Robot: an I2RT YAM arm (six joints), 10 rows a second.
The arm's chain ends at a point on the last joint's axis. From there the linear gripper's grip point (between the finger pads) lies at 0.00 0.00 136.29 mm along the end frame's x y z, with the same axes.
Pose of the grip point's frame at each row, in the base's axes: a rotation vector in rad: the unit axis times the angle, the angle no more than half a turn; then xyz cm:
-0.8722 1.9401 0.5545 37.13 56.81 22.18
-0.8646 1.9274 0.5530 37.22 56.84 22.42
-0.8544 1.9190 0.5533 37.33 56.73 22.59
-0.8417 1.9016 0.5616 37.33 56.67 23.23
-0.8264 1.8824 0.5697 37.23 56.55 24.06
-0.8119 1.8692 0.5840 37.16 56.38 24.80
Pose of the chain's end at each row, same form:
-0.8722 1.9401 0.5545 29.56 47.62 28.80
-0.8646 1.9274 0.5530 29.53 47.63 28.88
-0.8544 1.9190 0.5533 29.54 47.51 28.92
-0.8417 1.9016 0.5616 29.44 47.36 29.30
-0.8264 1.8824 0.5697 29.22 47.16 29.84
-0.8119 1.8692 0.5840 29.10 46.89 30.34

